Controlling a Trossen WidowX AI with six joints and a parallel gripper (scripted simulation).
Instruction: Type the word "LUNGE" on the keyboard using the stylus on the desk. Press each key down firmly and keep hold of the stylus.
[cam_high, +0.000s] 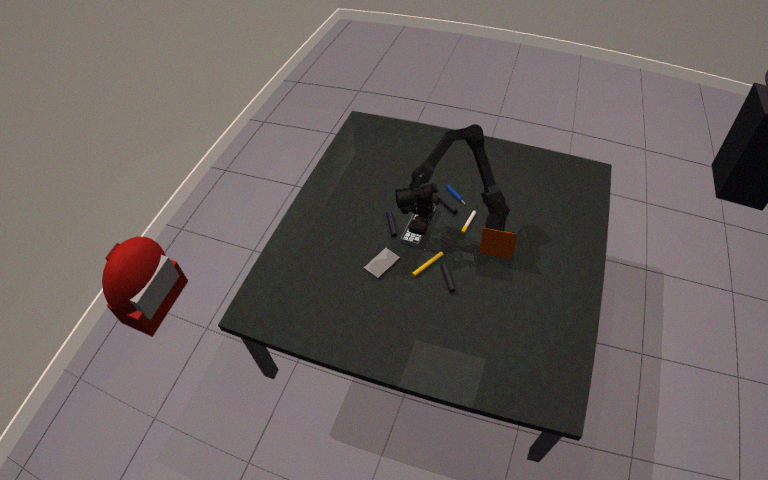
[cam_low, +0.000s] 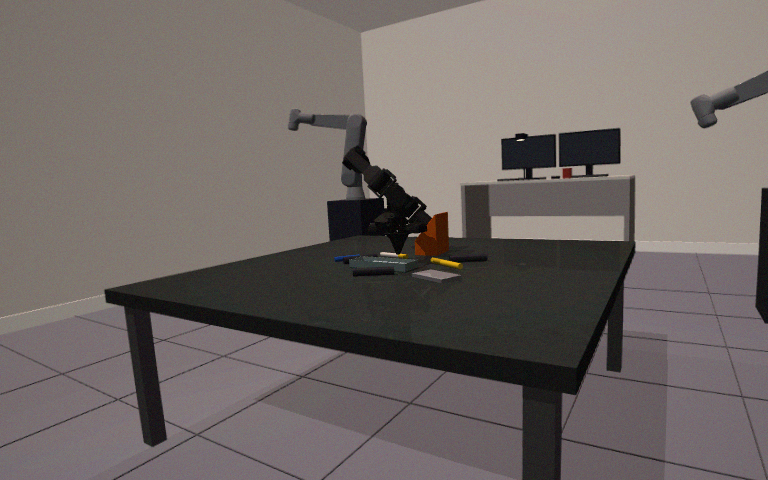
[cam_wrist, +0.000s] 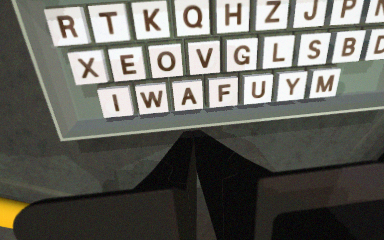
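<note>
Now: the blue stylus 8 cm behind my gripper tip, 23 cm to the right of it and 3 cm below it. From my gripper tip the other things lie so: white marker (15 cm behind, 10 cm to the right, 3 cm below); then yellow marker (6 cm behind, 14 cm to the left, 3 cm below); then L key (3 cm ahead, 5 cm to the right, 3 cm below).
</note>
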